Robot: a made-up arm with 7 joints. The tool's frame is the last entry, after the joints. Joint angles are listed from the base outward. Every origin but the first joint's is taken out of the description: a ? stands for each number. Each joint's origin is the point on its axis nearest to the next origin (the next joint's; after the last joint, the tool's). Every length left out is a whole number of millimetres.
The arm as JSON. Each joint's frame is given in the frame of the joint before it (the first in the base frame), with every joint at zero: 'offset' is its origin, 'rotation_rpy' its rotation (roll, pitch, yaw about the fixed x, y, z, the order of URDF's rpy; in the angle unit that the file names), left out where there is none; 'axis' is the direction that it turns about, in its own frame. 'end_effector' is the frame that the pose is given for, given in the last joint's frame.
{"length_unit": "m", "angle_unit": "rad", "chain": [
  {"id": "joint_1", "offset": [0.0, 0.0, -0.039], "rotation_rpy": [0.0, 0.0, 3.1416], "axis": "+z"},
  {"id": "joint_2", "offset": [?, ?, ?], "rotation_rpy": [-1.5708, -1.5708, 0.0], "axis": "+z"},
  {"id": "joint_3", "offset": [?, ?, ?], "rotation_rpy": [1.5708, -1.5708, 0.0], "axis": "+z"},
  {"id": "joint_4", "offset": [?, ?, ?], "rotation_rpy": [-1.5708, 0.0, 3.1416], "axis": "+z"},
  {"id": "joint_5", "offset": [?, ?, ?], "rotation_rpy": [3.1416, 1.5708, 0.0], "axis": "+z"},
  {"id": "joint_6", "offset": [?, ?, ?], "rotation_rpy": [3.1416, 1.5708, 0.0], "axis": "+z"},
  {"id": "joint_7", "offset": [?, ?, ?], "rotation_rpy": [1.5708, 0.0, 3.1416], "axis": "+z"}
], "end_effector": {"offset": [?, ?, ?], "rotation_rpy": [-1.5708, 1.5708, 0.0]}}
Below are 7 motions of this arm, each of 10 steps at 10 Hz.
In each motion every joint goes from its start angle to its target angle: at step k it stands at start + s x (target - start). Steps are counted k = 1, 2, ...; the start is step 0. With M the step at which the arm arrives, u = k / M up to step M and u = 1 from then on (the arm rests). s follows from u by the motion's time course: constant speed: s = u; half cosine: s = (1 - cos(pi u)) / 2; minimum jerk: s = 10 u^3 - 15 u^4 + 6 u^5.
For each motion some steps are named. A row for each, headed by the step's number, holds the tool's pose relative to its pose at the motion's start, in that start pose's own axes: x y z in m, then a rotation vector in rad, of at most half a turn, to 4 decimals.
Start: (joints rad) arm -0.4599 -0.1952 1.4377 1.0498 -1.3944 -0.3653 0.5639
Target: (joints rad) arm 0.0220 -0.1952 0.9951 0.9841 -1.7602 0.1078 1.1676
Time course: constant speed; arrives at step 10
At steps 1, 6, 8, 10:
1: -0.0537 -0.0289 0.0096 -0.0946 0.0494 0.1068
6: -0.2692 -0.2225 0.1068 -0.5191 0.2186 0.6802
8: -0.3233 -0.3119 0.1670 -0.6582 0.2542 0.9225
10: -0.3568 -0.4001 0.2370 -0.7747 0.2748 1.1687

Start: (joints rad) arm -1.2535 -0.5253 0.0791 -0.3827 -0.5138 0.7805 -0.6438
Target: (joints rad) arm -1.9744 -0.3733 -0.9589 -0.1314 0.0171 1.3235 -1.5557
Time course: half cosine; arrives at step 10
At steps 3, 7, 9, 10:
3: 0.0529 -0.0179 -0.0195 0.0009 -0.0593 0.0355
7: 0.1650 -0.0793 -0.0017 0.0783 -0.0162 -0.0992
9: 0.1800 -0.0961 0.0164 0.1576 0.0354 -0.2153
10: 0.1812 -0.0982 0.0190 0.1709 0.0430 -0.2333

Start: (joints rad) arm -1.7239 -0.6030 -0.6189 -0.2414 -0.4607 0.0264 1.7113
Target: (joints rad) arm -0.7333 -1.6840 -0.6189 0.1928 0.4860 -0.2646 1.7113
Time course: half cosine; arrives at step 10
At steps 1, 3, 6, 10:
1: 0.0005 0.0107 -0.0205 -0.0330 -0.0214 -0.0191
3: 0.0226 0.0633 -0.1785 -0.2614 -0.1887 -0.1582
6: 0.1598 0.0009 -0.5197 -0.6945 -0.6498 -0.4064
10: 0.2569 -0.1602 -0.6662 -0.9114 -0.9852 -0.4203

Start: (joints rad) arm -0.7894 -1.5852 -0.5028 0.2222 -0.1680 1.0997 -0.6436
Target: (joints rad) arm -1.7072 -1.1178 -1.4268 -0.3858 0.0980 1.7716 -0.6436
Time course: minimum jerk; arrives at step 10
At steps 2, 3, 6, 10:
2: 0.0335 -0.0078 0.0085 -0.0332 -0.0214 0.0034
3: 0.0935 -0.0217 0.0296 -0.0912 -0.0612 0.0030
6: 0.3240 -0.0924 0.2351 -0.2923 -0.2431 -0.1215
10: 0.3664 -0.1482 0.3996 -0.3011 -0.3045 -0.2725

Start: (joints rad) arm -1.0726 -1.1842 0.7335 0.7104 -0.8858 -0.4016 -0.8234
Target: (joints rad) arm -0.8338 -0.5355 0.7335 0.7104 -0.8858 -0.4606 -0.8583
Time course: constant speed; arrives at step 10
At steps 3, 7, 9, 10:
3: 0.0657 -0.0565 0.0721 -0.1534 -0.0996 0.0811
7: 0.1517 -0.1022 0.1920 -0.3559 -0.2153 0.2067
9: 0.1935 -0.1101 0.2586 -0.4555 -0.2654 0.2772
10: 0.2140 -0.1101 0.2928 -0.5046 -0.2885 0.3143

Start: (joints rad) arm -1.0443 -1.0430 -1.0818 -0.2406 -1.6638 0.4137 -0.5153
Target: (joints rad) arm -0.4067 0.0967 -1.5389 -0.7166 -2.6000 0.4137 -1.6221
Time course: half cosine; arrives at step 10
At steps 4, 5, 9, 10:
4: 0.0424 0.1262 0.1210 0.8115 -0.2608 0.1030
5: 0.0197 0.1443 0.1650 1.1530 -0.3143 0.2641
9: -0.0918 0.0704 0.1489 1.9264 0.0082 1.0454
10: -0.0950 0.0626 0.1421 1.9485 0.0496 1.0886

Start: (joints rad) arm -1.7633 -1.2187 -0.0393 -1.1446 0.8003 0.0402 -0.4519
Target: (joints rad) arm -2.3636 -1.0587 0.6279 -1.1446 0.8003 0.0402 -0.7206
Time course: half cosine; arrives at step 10
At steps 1, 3, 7, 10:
1: -0.0079 0.0068 0.0016 0.0149 0.0163 -0.0247
3: -0.0607 0.0632 0.0185 0.1270 0.1304 -0.2120
7: -0.1348 0.2861 0.1166 0.4960 0.4067 -0.8618
10: -0.1210 0.3653 0.1599 0.6237 0.4674 -1.1043

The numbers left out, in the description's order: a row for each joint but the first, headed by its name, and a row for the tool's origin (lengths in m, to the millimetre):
joint_2: 0.014 -0.107 0.0
joint_3: -0.242 0.041 0.0
joint_4: 0.31 -0.043 0.0
joint_5: 0.295 -0.01 0.0
joint_6: 0.268 -0.343 0.0
joint_7: -0.077 -0.135 0.0
tool: -0.109 0.004 0.0

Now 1 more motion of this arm.
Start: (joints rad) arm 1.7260 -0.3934 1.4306 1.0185 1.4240 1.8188 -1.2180
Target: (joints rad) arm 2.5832 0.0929 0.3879 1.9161 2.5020 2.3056 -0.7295
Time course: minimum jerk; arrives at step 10
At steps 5, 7, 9, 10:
5: -0.1342 0.2078 0.3052 -0.3338 -0.3176 0.7434
7: -0.2972 0.1915 0.5623 -0.5746 -0.8818 0.9068
9: -0.3854 0.1326 0.6706 -0.6401 -1.1664 0.8629
10: -0.3903 0.1284 0.6761 -0.6426 -1.1818 0.8585

